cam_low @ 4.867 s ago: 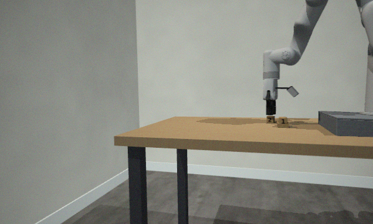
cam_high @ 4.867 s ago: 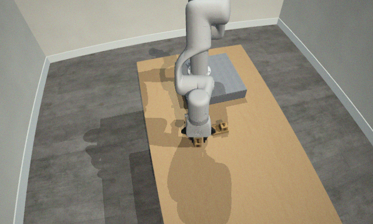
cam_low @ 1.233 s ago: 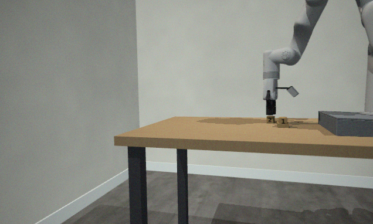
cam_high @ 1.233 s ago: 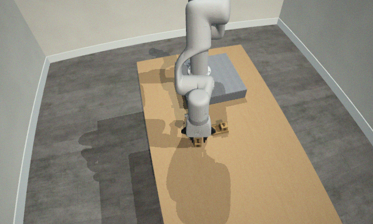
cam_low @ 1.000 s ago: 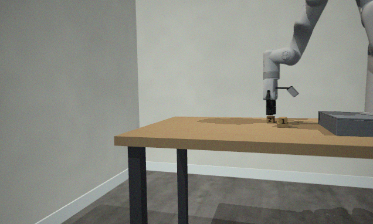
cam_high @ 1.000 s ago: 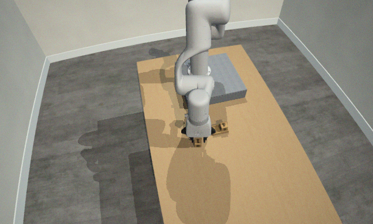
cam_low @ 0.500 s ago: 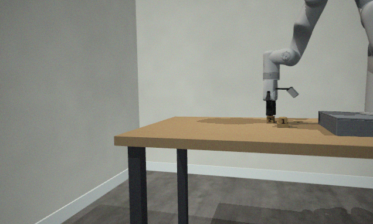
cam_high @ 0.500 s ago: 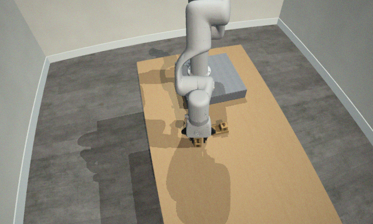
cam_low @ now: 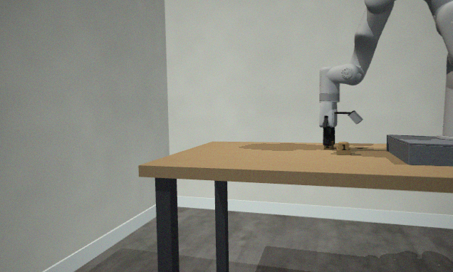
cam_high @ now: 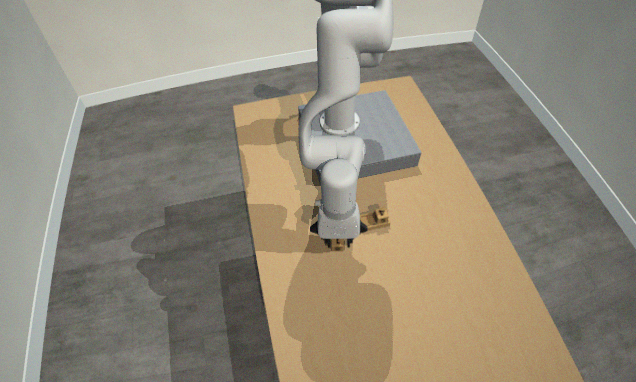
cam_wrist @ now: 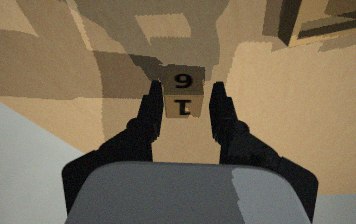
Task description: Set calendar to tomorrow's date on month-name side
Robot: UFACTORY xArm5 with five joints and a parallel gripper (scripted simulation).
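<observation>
Right now my hand is 2 cm above the wooden cube. Also, from my hand: wooden tray: 4 cm behind, 12 cm to the left, 3 cm below.
</observation>
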